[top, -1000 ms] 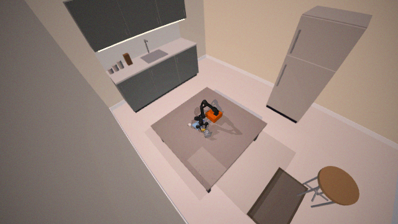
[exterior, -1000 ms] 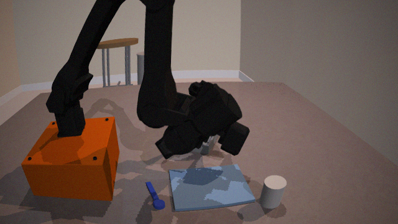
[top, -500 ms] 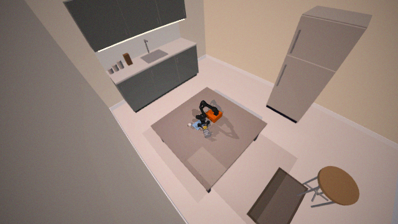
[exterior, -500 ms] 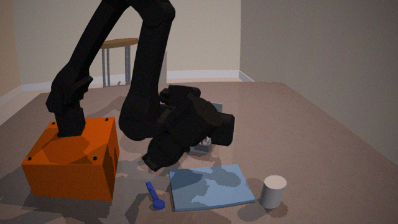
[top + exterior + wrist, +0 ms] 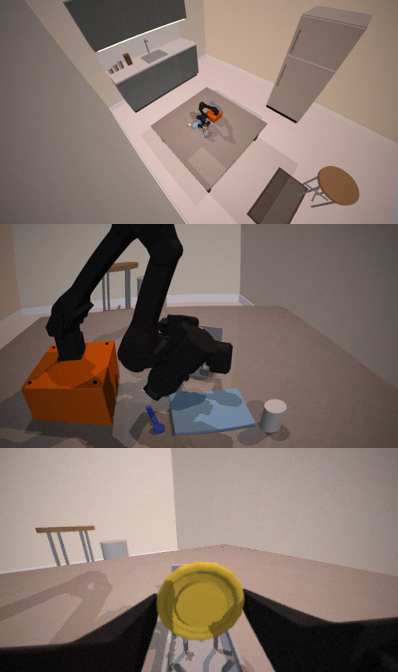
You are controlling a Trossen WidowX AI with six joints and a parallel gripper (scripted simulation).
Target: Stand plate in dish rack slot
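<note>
Right now my gripper tip is 6 cm above the dish rack, 3 cm to the right of it and 2 cm short of it. Round my gripper tip: blue spoon (19 cm to the right, 13 cm behind, 8 cm below); light blue mat (17 cm to the right, 8 cm below, 2 cm behind); yellow plate (1 cm to the right).
</note>
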